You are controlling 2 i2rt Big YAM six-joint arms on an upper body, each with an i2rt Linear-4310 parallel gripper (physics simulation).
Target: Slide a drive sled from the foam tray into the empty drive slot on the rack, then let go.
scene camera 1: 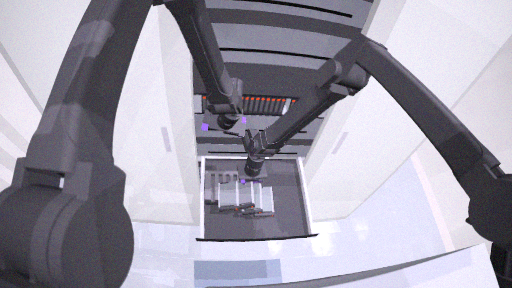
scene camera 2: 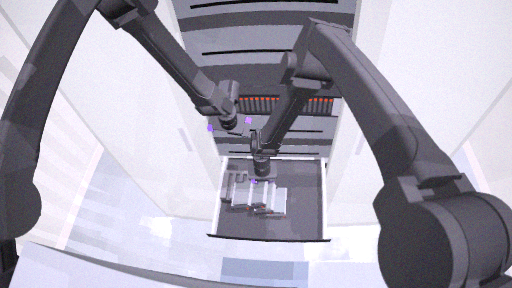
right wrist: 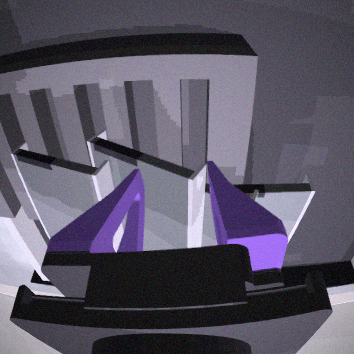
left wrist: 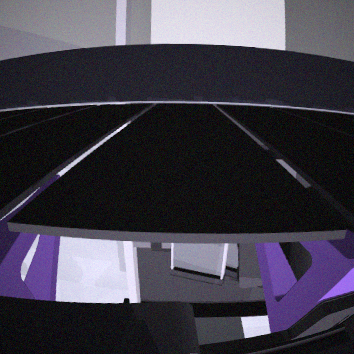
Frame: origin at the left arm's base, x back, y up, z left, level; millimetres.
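Where they show: left gripper, between the fingertips: [scene camera 1: 220,129] [scene camera 2: 230,129]; right gripper, between the fingertips: [scene camera 1: 248,182] [scene camera 2: 263,182] [right wrist: 173,172].
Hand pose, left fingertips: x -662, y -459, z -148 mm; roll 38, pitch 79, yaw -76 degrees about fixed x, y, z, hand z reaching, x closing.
Observation:
Each offset is from my left fingertips to the top centre of the thing. "pt": to the spot under its first point. Level surfaces: height alone.
Three grey drive sleds stand upright in the foam tray @(dx +106, dy -212, dz -50 mm) [scene camera 1: 211,179] [right wrist: 225,105] on a pulled-out shelf @(dy -267 mm) [scene camera 1: 286,200] [scene camera 2: 304,200]. My right gripper [scene camera 1: 250,182] [scene camera 2: 263,182] [right wrist: 173,172] points down over them. Its purple fingers are closed on the middle drive sled @(dx +153, dy -175, dz -93 mm) [scene camera 1: 247,195] [scene camera 2: 258,193] [right wrist: 165,197], which still sits in the tray. My left gripper [scene camera 1: 224,123] [scene camera 2: 229,123] [left wrist: 157,183] is wide open and empty, higher up in front of the rack. The drive row [scene camera 1: 264,104] [scene camera 2: 258,103] has orange marks and a pale gap [scene camera 1: 286,105] near its right end.
Two other sleds @(dx +159, dy -187, dz -34 mm) [scene camera 1: 228,193] @(dx +180, dy -198, dz -168 mm) [scene camera 1: 266,198] flank the held one closely. Empty tray slots @(pt dx +88, dy -233, dz -88 mm) [right wrist: 137,116] lie behind them. The rack's grey panels @(pt dx -41, dy +287, dz -139 mm) [scene camera 1: 272,57] rise above the drive row. White cabinet walls [scene camera 1: 160,143] [scene camera 1: 343,161] close in both sides. A dark panel @(pt dx -42, dy +112, dz -12 mm) [left wrist: 175,168] fills the left wrist view.

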